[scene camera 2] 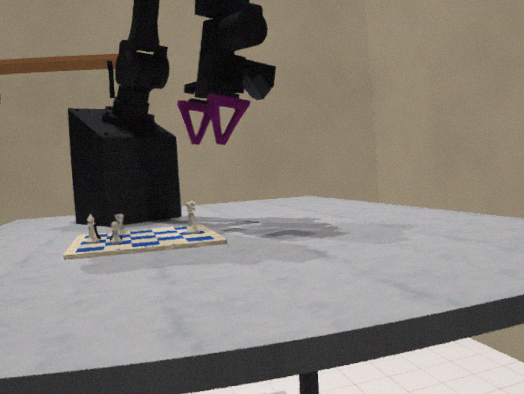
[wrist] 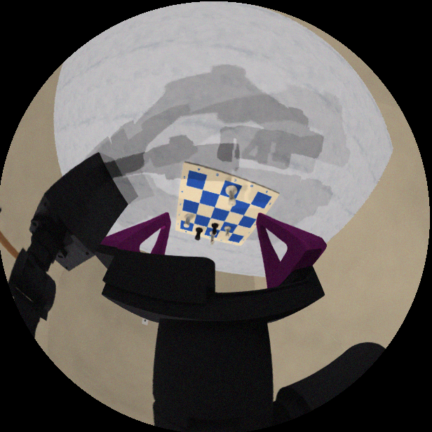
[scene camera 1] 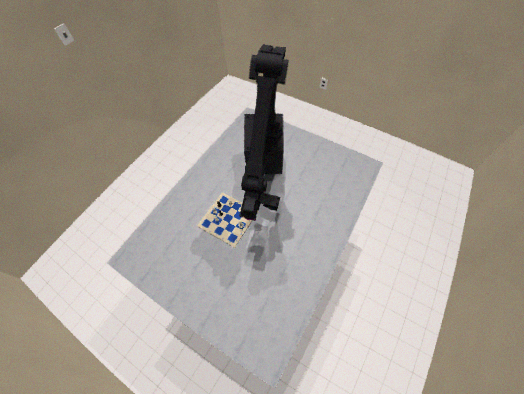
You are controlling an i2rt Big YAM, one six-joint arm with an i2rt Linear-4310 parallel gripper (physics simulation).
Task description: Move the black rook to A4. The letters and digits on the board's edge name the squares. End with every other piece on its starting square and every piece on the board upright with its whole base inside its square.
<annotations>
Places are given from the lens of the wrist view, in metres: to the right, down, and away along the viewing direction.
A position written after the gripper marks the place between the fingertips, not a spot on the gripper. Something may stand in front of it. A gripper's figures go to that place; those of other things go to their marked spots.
gripper [wrist: 213, 217]: 0.00, 0.00, 0.13
blue-and-cream chessboard [wrist: 202, 194]: -0.03, -0.05, 0.28
</annotations>
